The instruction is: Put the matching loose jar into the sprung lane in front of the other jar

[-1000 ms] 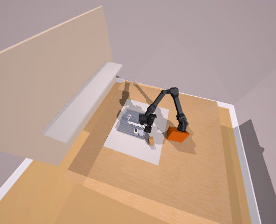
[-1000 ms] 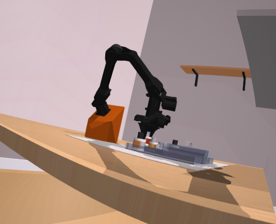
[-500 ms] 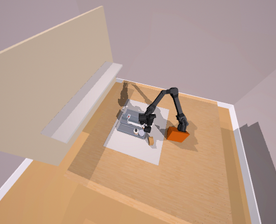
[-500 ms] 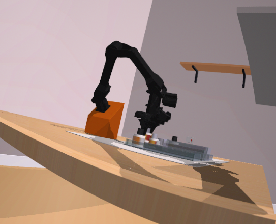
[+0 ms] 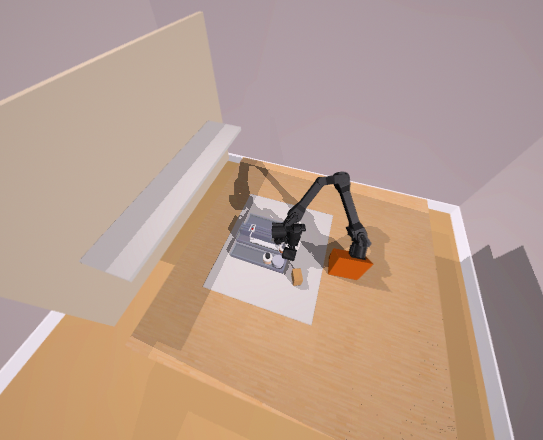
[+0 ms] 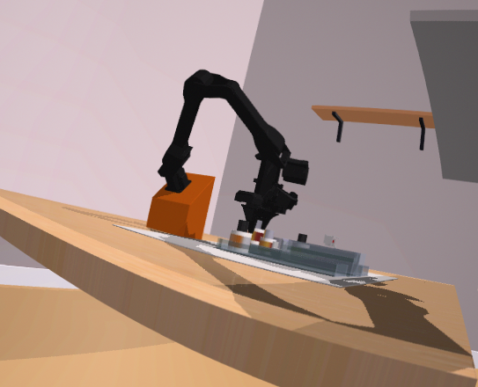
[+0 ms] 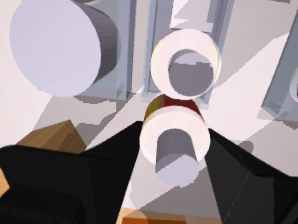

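Now: the wooden block 13 cm to the left of my gripper tip, 5 cm behind it and 1 cm below it. The rest, counted from my gripper tip: lane unit 18 cm ahead, 4 cm to the right, 3 cm below.
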